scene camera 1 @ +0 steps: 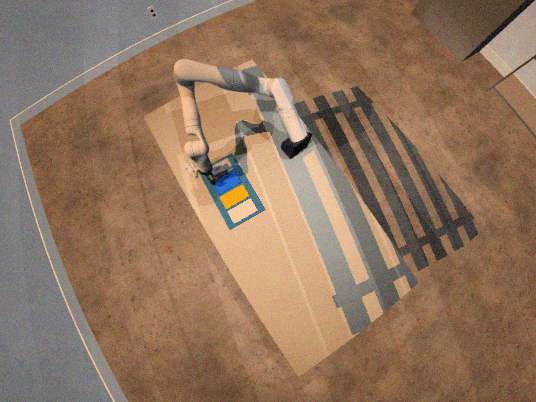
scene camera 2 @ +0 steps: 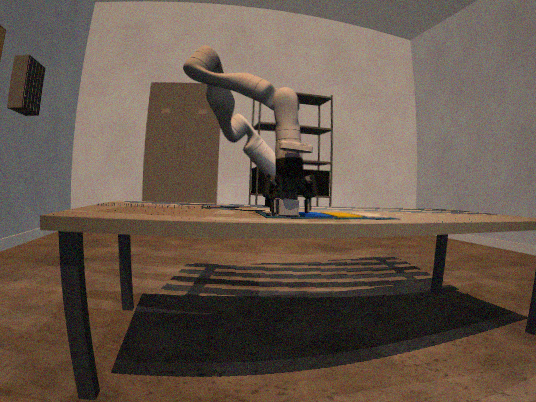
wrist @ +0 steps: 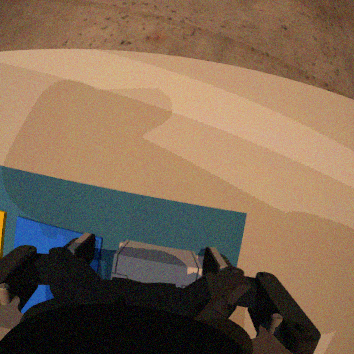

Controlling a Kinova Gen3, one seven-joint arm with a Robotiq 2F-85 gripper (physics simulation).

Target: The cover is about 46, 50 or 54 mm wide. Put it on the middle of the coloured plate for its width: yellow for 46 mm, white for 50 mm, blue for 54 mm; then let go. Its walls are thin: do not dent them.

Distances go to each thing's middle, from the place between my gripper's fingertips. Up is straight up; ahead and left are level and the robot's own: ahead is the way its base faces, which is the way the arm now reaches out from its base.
Scene:
Right now the grey cover (wrist: pixel 144 262) is 50 mm behind my hand, 20 mm above it and 10 mm to the right of it. Also, from my hand: blue plate (wrist: pixel 43 236): 80 mm to the left, 70 mm behind, 10 mm below; then teal board (wrist: pixel 115 215): 120 mm to the left, 80 mm behind, 10 mm below.

